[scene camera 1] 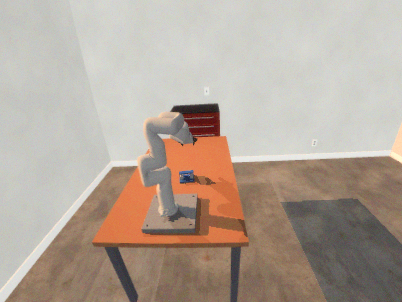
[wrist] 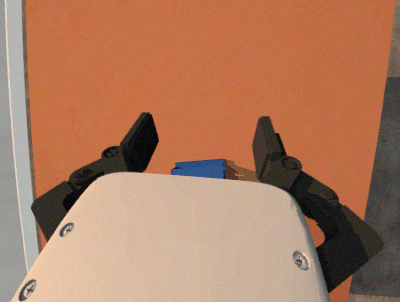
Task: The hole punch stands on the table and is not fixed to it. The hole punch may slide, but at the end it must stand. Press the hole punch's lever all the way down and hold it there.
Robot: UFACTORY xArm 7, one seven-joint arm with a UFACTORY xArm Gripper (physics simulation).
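Where they show: gripper, fingertip midpoint: [scene camera 1: 188, 144] [wrist: 203, 128]; arm's base, origin of the base link: [scene camera 1: 168, 209].
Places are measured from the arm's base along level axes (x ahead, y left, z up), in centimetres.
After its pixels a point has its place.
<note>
The blue hole punch [scene camera 1: 187, 176] @[x 42.3, y -3.8, z -2.4 cm] [wrist: 201, 168] @[x 44.8, y -3.4, z 1.8 cm] stands on the table, in front of the arm's base in the scene view. In the wrist view its far part shows above the gripper's housing, which hides the rest. How far its lever is raised is too small to tell. My gripper [scene camera 1: 188, 143] @[x 53.0, y -4.5, z 22.1 cm] [wrist: 203, 128] @[x 53.0, y -4.5, z 22.1 cm] is open and empty. It is in the air above the table, beyond the hole punch as seen from the base, apart from it and tilted.
The orange table [scene camera 1: 150, 230] @[x -17.0, y 6.2, z -1.4 cm] [wrist: 200, 60] @[x 69.2, y 1.1, z -3.6 cm] carries the arm's grey base plate [scene camera 1: 170, 231] @[x -15.7, y -5.5, z -2.3 cm] at its near end. A red drawer cabinet [scene camera 1: 210, 121] stands behind the table's far end. A shadow falls to the right of the hole punch.
</note>
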